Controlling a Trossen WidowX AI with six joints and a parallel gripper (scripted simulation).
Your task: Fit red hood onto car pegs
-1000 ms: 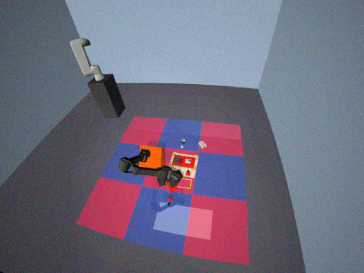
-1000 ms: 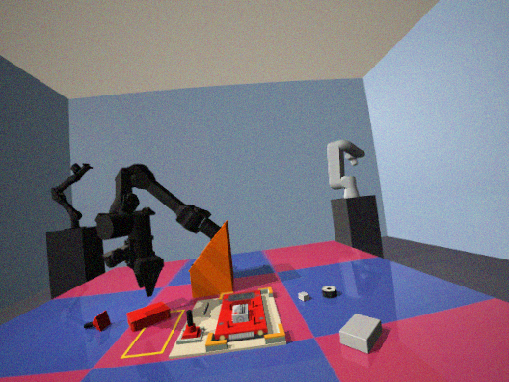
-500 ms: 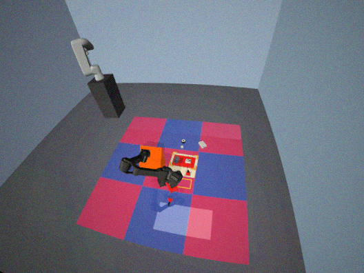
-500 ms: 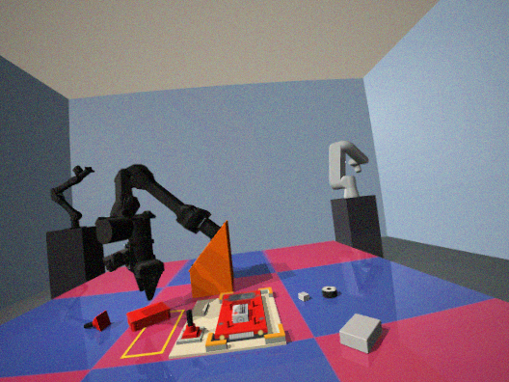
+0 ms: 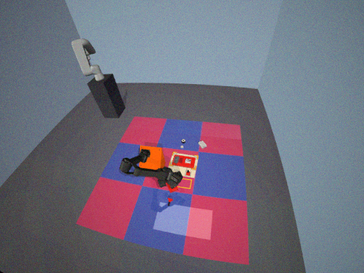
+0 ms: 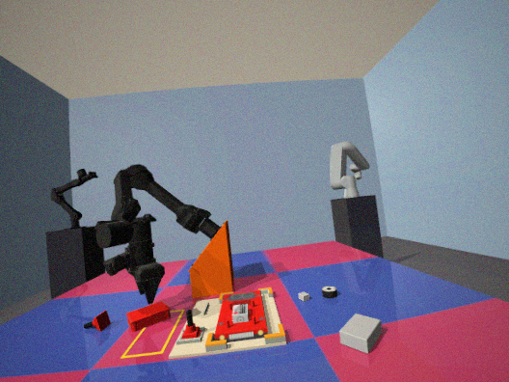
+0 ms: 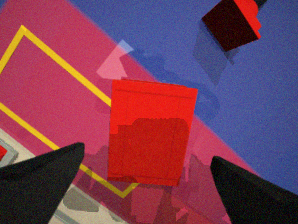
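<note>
Now: the red hood 4 cm below my gripper tip. Also, from my gripper tip: grey engine block: 11 cm ahead, 25 cm to the left, 3 cm below; then black tyre: 3 cm ahead, 50 cm to the left, 5 cm below.
</note>
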